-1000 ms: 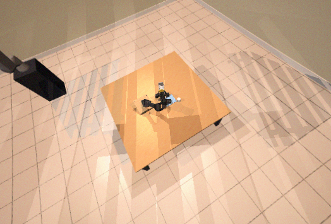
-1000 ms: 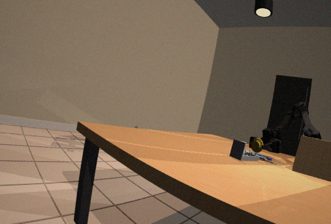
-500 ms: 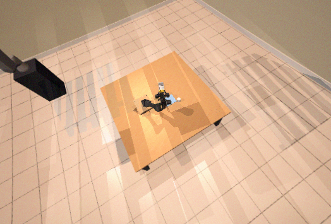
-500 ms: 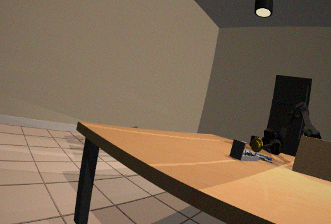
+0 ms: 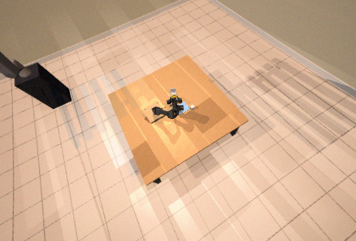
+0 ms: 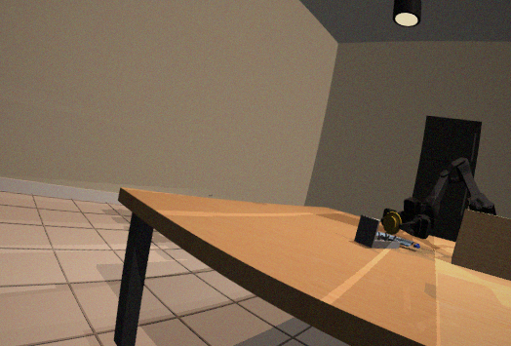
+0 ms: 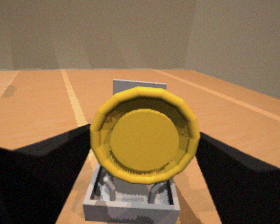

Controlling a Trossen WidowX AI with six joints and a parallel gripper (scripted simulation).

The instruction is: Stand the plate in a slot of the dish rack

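My gripper tip is 1 cm short of the grey dish rack, 4 cm to the right of it and 5 cm above it. The rest, counted from my gripper tip: blue spoon: 8 cm behind, 16 cm to the right, 7 cm below; yellow plate: 1 cm to the right; light blue mat: 2 cm ahead, 17 cm to the right, 7 cm below.
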